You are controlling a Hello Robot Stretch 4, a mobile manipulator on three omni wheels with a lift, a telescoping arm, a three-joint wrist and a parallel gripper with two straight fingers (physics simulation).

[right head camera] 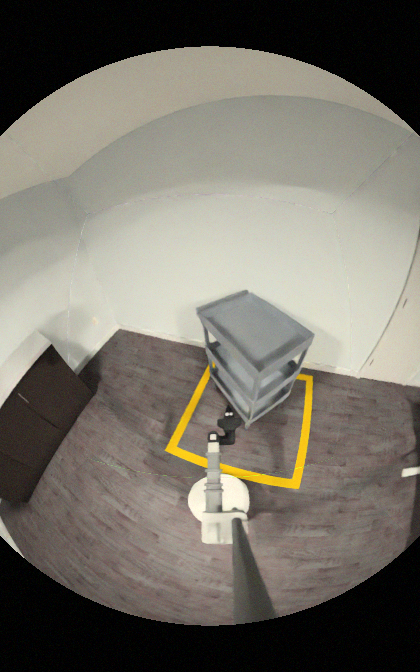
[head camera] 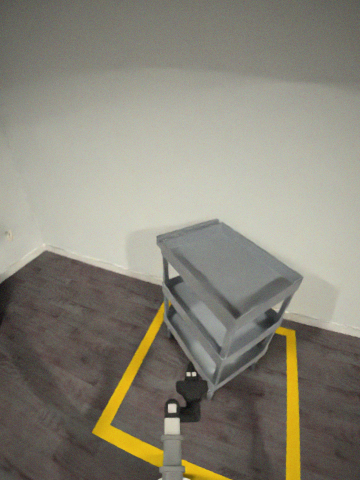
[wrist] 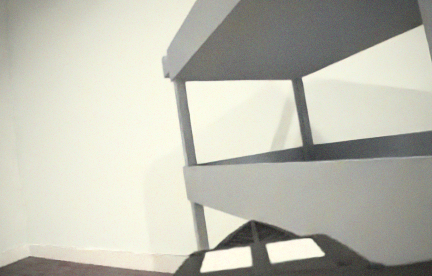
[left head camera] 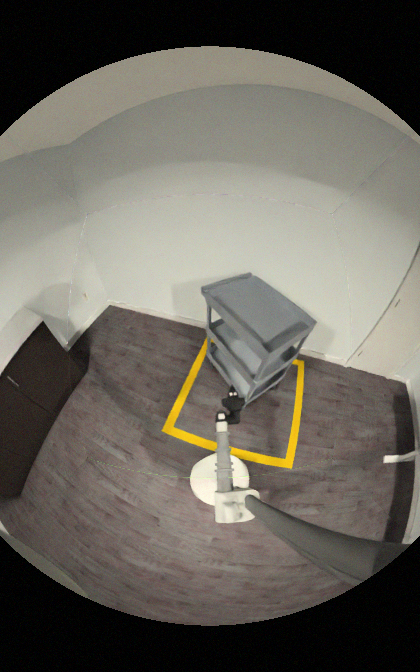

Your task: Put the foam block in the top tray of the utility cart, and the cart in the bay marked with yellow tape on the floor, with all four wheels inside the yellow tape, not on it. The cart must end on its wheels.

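The grey three-tray utility cart (head camera: 230,265) (left head camera: 260,315) (right head camera: 255,330) (wrist: 300,187) stands upright, turned at an angle, in the rear part of the yellow tape bay (head camera: 128,380) (left head camera: 187,390) (right head camera: 191,410). Its near, left and right wheels show inside the tape; the rear wheel is hidden, as is part of the back tape. No block shows in the top tray, and the foam block does not show in these views. My gripper (head camera: 190,367) (left head camera: 232,389) (right head camera: 229,409) (wrist: 255,239) is shut and empty, low beside the cart's near left side, left of its near corner. Contact cannot be told.
A pale wall (head camera: 200,150) (left head camera: 210,240) rises close behind the cart. A dark cabinet (left head camera: 35,415) (right head camera: 40,425) stands at the left. My round white base (left head camera: 200,480) (right head camera: 198,500) is at the bay's front tape. A white bar (left head camera: 397,458) (right head camera: 411,471) juts in at the right.
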